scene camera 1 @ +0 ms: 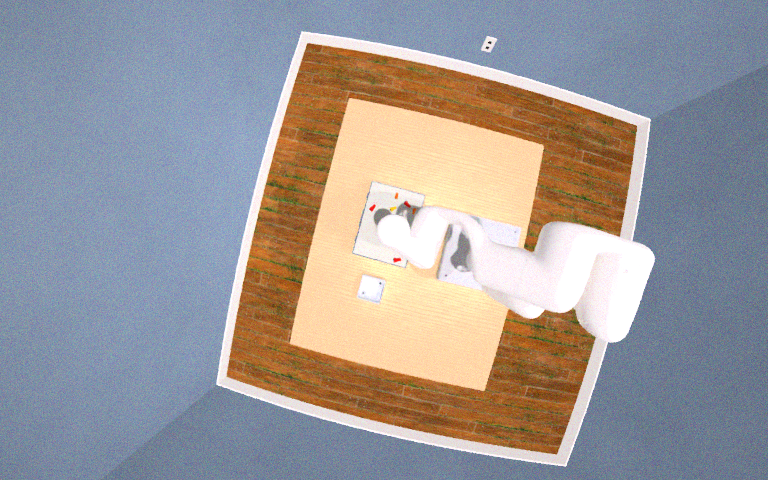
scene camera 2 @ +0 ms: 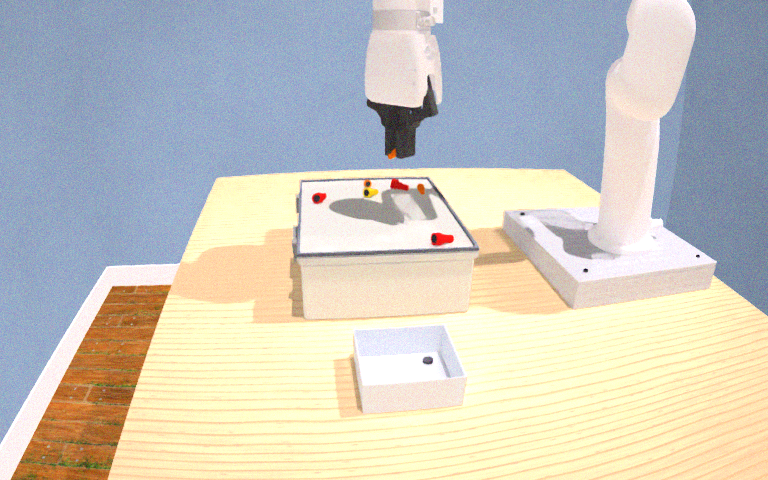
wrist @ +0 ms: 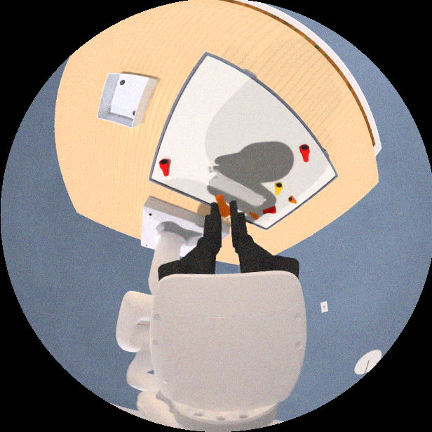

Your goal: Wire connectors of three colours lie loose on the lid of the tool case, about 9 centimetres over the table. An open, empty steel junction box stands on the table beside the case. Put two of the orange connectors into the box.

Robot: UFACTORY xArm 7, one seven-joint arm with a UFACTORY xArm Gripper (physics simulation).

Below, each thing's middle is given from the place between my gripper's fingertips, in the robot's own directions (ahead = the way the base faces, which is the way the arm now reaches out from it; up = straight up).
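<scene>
From my hand: steel junction box (scene camera 2: 403, 368), 7 cm ahead, 23 cm to the left, 16 cm below; tool case (scene camera 2: 360, 257), 2 cm ahead, 4 cm to the right, 13 cm below.
</scene>
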